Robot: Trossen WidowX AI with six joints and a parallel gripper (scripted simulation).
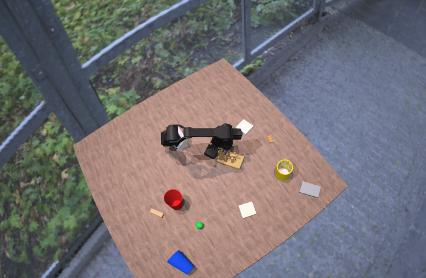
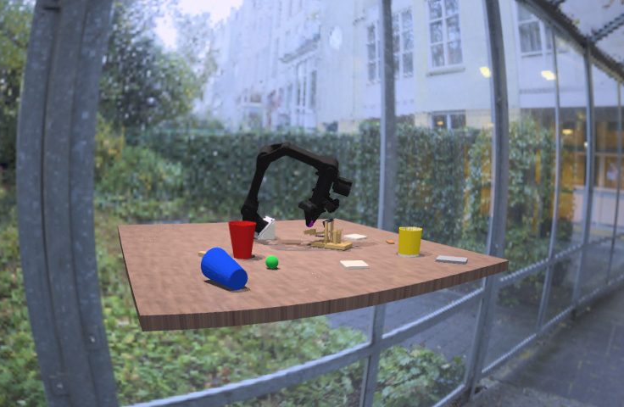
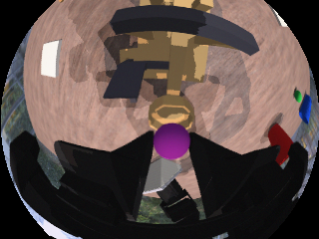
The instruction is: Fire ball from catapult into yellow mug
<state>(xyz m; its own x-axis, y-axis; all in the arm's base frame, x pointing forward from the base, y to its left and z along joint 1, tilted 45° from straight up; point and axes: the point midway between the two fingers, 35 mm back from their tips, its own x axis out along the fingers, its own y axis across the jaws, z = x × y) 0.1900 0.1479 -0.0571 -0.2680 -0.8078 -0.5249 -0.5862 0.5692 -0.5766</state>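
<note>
Now: the purple ball 10 mm above my gripper tip. The rest, counted from my gripper tip: wooden catapult: 40 mm ahead, 40 mm to the left, 30 mm below; then red cup: 160 mm ahead, 330 mm to the right, 50 mm below; then yellow mug: 330 mm ahead, 260 mm to the left, 50 mm below.
</note>
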